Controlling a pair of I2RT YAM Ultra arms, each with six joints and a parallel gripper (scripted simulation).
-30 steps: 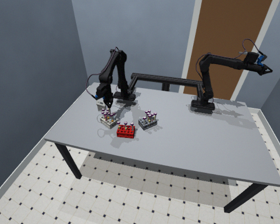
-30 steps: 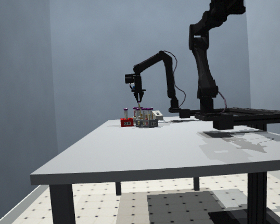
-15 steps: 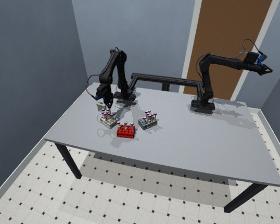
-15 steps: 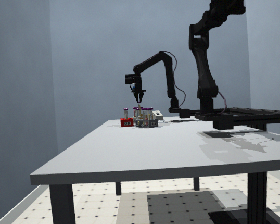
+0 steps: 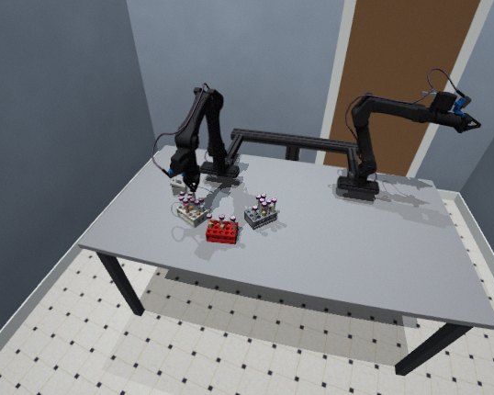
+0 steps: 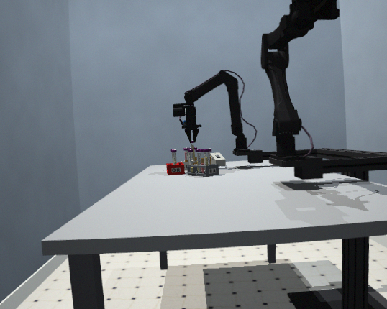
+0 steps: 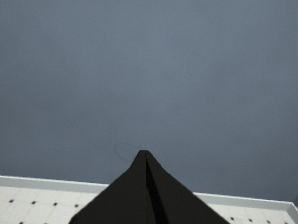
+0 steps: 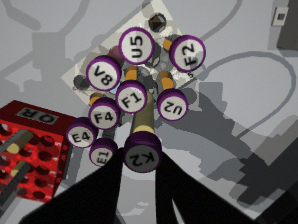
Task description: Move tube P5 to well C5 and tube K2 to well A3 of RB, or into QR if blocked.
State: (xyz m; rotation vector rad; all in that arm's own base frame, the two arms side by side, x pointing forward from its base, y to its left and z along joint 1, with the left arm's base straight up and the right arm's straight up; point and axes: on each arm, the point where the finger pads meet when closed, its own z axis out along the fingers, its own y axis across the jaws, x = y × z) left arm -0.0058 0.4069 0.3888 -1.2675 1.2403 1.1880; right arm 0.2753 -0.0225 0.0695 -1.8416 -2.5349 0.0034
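Note:
Right now my right hand is 2 cm short of the white rack RB, 2 cm to the left of it and 14 cm above it. Also, from my right hand: grey rack RA: 3 cm behind, 30 cm to the left, 14 cm below; red rack QR: 11 cm ahead, 15 cm to the left, 14 cm below; pale box: 16 cm behind, 16 cm to the right, 12 cm below.

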